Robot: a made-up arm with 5 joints. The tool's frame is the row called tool.
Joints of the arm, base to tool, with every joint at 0 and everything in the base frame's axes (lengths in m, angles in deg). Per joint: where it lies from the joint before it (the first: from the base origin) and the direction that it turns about. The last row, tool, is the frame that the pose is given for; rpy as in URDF.
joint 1: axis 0 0 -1 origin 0.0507 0.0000 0.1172
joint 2: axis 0 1 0 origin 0.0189 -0.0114 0.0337
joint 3: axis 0 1 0 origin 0.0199 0.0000 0.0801
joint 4: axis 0 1 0 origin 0.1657 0.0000 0.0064
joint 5: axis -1 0 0 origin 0.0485 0.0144 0.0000
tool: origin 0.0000 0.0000 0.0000 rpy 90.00 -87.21 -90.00
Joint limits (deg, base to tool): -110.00..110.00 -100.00..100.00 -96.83..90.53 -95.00..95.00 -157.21..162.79
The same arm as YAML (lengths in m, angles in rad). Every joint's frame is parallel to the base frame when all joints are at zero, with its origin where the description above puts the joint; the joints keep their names.
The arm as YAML. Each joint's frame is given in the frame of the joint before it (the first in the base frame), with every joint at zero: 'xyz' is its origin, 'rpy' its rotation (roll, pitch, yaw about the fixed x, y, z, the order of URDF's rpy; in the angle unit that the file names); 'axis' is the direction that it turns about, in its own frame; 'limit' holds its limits. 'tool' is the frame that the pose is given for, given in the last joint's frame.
units:
  length: m
  angle: rad
joints:
  - name: joint 1
    type: revolute
    origin:
      xyz: [0.0507, 0.0, 0.1172]
      rpy: [0.0, 0.0, 0.0]
    axis: [0.0, 0.0, -1.0]
    limit:
      lower: -1.9199
      upper: 1.9199
  - name: joint 2
    type: revolute
    origin:
      xyz: [0.0189, -0.0114, 0.0337]
      rpy: [0.0, 0.0, 0.0]
    axis: [0.0, 1.0, 0.0]
    limit:
      lower: -1.7453
      upper: 1.7453
  - name: joint 3
    type: revolute
    origin:
      xyz: [0.0199, 0.0, 0.0801]
      rpy: [0.0, 0.0, 0.0]
    axis: [0.0, 1.0, 0.0]
    limit:
      lower: -1.69
      upper: 1.58
  - name: joint 4
    type: revolute
    origin:
      xyz: [0.1657, 0.0, 0.0064]
      rpy: [0.0, 0.0, 0.0]
    axis: [0.0, 1.0, 0.0]
    limit:
      lower: -1.6581
      upper: 1.6581
  - name: joint 5
    type: revolute
    origin:
      xyz: [0.0485, 0.0144, 0.0]
      rpy: [0.0, 0.0, 0.0]
    axis: [-1.0, 0.0, 0.0]
    limit:
      lower: -2.7438
      upper: 2.8412
tool:
  origin:
    xyz: [0.0, 0.0, 0.0]
    rpy: [1.5708, -1.5221, -1.5708]

